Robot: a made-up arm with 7 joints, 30 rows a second.
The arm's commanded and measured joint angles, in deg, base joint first. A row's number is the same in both.
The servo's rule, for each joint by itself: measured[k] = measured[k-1] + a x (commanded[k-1-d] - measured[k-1]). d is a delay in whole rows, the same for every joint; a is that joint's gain. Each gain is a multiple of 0.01, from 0.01 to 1. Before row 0 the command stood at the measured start. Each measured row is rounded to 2 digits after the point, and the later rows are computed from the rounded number. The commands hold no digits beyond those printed.
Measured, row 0:
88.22 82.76 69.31 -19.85 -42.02 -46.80 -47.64
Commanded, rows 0 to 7:
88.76 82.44 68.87 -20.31 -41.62 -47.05 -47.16
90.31 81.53 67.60 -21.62 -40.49 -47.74 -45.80
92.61 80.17 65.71 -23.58 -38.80 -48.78 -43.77
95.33 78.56 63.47 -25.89 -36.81 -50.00 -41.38
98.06 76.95 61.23 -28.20 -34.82 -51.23 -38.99
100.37 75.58 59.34 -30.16 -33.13 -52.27 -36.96
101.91 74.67 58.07 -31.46 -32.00 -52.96 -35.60
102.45 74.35 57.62 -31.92 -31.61 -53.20 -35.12
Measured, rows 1 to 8:
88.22 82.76 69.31 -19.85 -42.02 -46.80 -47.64
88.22 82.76 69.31 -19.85 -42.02 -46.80 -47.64
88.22 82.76 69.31 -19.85 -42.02 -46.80 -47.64
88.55 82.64 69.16 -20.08 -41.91 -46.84 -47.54
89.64 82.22 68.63 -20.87 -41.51 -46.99 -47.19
91.48 81.44 67.64 -22.25 -40.75 -47.29 -46.51
93.87 80.35 66.22 -24.11 -39.65 -47.75 -45.48
96.47 79.06 64.52 -26.20 -38.30 -48.34 -44.18
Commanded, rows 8 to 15:
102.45 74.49 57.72 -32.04 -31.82 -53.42 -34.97
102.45 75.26 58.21 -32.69 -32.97 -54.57 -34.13
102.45 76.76 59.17 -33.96 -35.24 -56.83 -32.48
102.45 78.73 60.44 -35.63 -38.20 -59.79 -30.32
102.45 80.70 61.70 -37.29 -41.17 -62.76 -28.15
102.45 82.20 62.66 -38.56 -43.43 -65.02 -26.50
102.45 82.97 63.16 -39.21 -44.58 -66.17 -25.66
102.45 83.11 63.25 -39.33 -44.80 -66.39 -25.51
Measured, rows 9 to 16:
98.89 77.74 62.76 -28.22 -36.85 -49.01 -42.74
100.76 76.57 61.17 -29.87 -35.49 -49.68 -41.31
101.81 75.73 59.96 -30.92 -34.40 -50.28 -40.07
102.21 75.26 59.20 -31.49 -33.68 -50.81 -39.05
102.36 75.26 58.86 -32.10 -33.48 -51.45 -38.07
102.42 75.83 58.97 -33.05 -33.97 -52.36 -36.95
102.44 76.93 59.47 -34.37 -35.15 -53.62 -35.62
102.45 78.36 60.23 -35.86 -36.84 -55.17 -34.13

